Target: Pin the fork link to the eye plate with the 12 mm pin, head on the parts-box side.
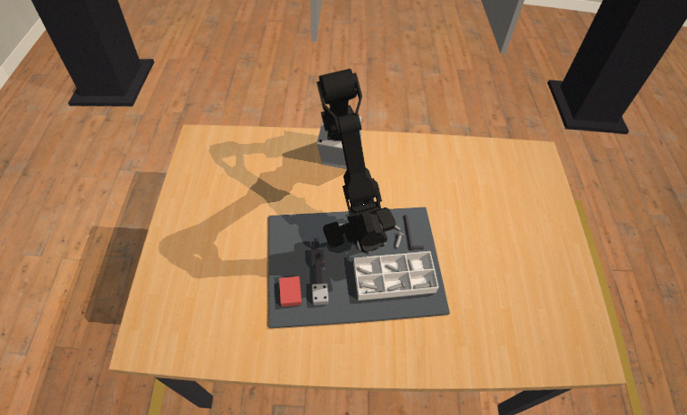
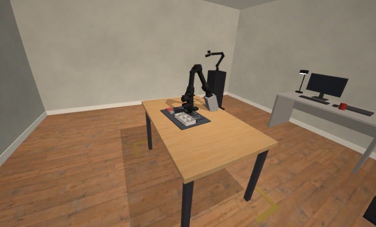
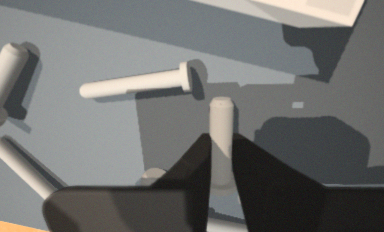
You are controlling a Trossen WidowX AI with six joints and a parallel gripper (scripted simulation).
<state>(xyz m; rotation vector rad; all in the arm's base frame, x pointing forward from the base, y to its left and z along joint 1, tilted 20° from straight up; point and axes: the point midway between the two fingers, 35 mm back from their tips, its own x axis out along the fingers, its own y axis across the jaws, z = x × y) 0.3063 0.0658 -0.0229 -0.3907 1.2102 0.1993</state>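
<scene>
Right now the dark eye plate bar is 110 mm to the right of my hand, 90 mm ahead of it and 30 mm below it. Also, from my hand: pale pin: 30 mm below; then long black bar: 160 mm to the left, 30 mm below, 20 mm behind; then white parts box: 100 mm to the left, 100 mm ahead, 30 mm below.
</scene>
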